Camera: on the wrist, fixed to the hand. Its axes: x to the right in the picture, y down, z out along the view.
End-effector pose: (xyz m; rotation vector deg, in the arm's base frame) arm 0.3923 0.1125 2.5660 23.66 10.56 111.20
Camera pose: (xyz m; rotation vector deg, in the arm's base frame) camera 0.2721 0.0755 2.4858 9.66 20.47 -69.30
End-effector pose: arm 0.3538 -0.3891 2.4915 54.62 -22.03 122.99
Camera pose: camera 0.2297 -0.3948 2.4090 36.23 47.92 -49.95
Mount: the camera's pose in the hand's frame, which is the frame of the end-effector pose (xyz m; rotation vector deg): -0.0080 0.0929 -0.1164 14.94 -24.16 -177.52
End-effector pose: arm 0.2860 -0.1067 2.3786 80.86 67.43 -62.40
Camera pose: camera 0.3829 0.0010 2.4141 71.06 -67.49 85.25
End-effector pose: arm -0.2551 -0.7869 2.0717 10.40 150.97 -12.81
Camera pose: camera -0.2858 -0.6746 2.1650 -165.14 4.90 -57.66
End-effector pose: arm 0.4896 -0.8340 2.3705 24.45 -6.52 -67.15
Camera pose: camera 0.6026 -0.7662 2.3006 -6.28 -5.75 111.05
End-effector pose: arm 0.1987 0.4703 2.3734 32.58 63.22 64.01
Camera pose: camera 0.0539 0.4813 2.4075 -49.22 27.45 -100.48
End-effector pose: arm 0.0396 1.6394 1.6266 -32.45 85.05 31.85
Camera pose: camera -0.1093 1.6327 1.6326 -83.17 -46.75 -100.50
